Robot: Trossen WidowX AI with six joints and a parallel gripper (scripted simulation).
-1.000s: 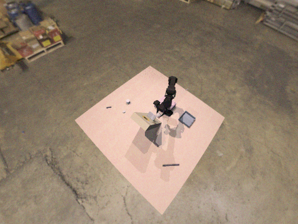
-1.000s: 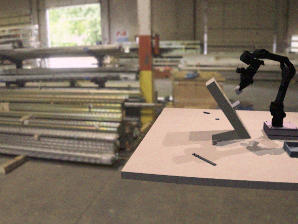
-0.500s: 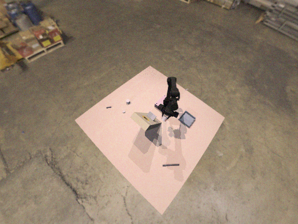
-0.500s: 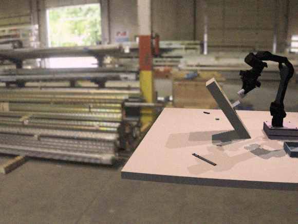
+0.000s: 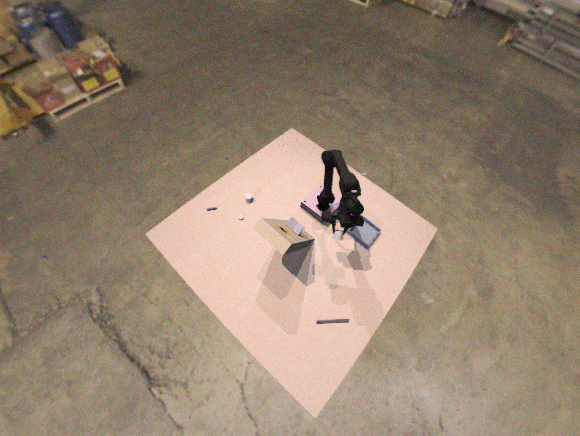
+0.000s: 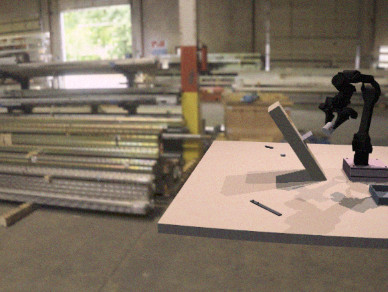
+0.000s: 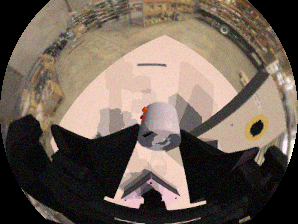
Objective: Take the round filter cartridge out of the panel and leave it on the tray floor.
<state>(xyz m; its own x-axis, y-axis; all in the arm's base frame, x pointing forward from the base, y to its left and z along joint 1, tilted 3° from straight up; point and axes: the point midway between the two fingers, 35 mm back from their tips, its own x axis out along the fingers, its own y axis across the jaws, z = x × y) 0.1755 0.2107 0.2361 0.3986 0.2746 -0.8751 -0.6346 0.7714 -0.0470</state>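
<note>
Right now my gripper tip is 28 cm past the blue-grey tray, 27 cm above it and 7 cm to the right of it. From my gripper tip the other things lie so: round grey filter cartridge: right at my gripper tip; then short dark piece: 68 cm to the right, 30 cm ahead, 27 cm below.
</note>
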